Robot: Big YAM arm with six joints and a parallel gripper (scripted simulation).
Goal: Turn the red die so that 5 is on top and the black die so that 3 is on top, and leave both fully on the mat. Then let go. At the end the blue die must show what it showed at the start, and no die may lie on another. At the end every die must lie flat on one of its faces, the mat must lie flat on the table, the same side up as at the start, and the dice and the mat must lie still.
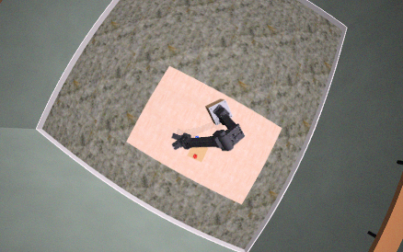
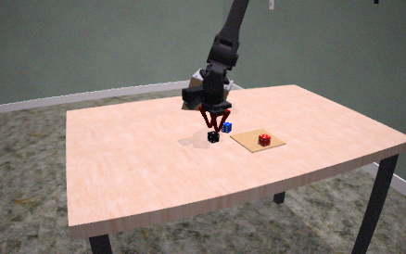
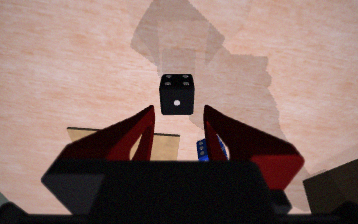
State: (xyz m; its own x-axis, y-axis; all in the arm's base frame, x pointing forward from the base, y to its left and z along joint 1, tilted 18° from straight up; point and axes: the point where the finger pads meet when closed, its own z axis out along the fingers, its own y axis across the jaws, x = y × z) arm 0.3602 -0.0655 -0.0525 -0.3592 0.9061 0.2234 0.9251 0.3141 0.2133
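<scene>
Right now my hand is 3 cm above the black die. Round my hand: red die: 15 cm to the left, 7 cm ahead, 3 cm below; blue die: 7 cm behind, 6 cm to the left, 3 cm below; tan mat: 15 cm to the left, 5 cm below, 2 cm ahead.
</scene>
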